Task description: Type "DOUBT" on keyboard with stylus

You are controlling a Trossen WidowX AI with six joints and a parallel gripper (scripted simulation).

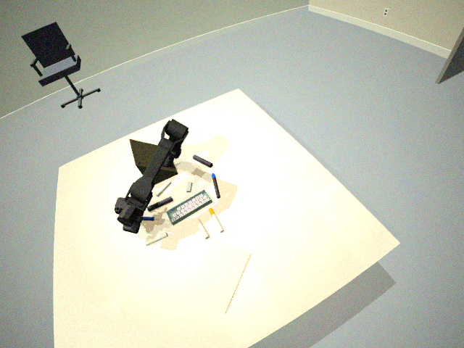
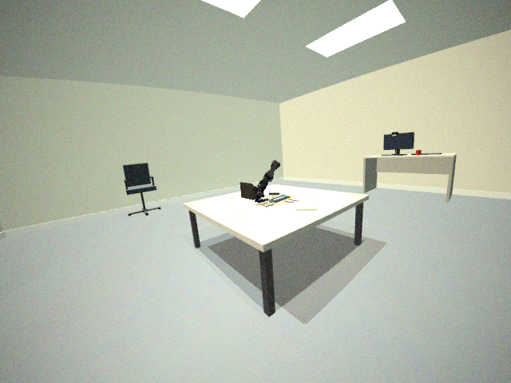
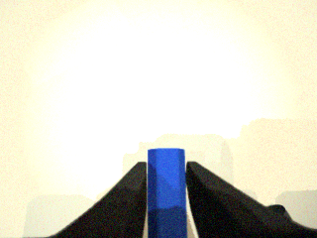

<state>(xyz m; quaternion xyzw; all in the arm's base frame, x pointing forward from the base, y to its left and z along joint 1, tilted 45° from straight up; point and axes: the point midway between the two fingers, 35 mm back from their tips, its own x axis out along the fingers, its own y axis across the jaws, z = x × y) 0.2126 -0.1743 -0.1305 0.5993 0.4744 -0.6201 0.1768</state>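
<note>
The blue stylus lies 50 mm to the left of my gripper tip and 40 mm ahead of it. Round my gripper tip: cream pad (400 mm ahead, 190 mm to the left, 30 mm below); yellow-capped marker (290 mm to the left, 190 mm ahead, 20 mm below); grey stylus tip (80 mm to the left, 60 mm ahead).
</note>
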